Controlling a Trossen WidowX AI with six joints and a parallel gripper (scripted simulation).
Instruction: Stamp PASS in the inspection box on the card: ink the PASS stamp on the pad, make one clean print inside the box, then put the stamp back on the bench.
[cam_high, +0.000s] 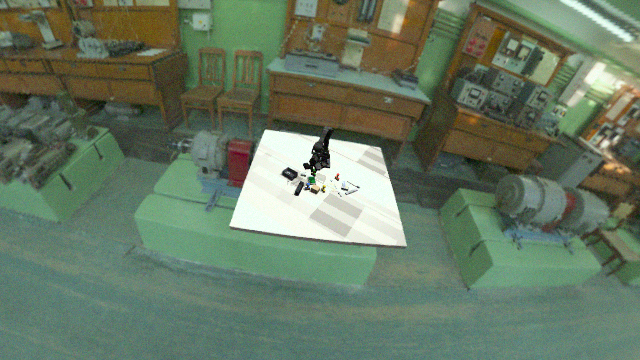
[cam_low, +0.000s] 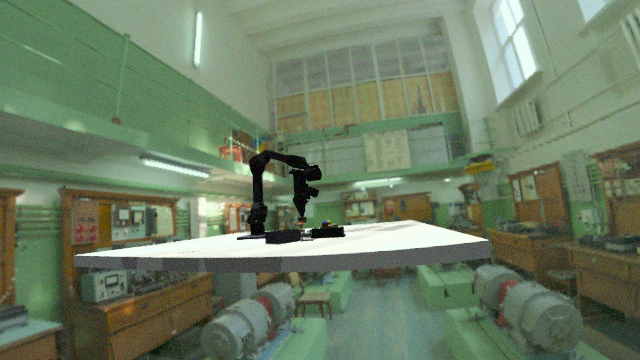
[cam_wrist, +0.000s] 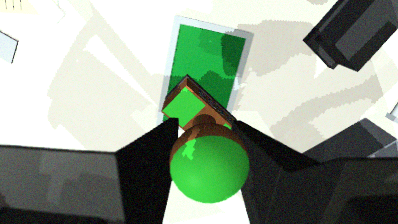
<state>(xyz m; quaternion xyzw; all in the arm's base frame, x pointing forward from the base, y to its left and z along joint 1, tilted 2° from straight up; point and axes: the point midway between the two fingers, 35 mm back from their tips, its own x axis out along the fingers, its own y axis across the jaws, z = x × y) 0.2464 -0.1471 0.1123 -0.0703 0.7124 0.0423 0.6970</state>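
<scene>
Right now the cream card is 160 mm to the left of my gripper tip, 90 mm below it and 80 mm ahead of it. From my gripper tip the other things lie so: green ink pad 90 mm below; then green stamp right at my gripper tip; then tan block 120 mm ahead, 70 mm below, 10 mm to the left.
</scene>
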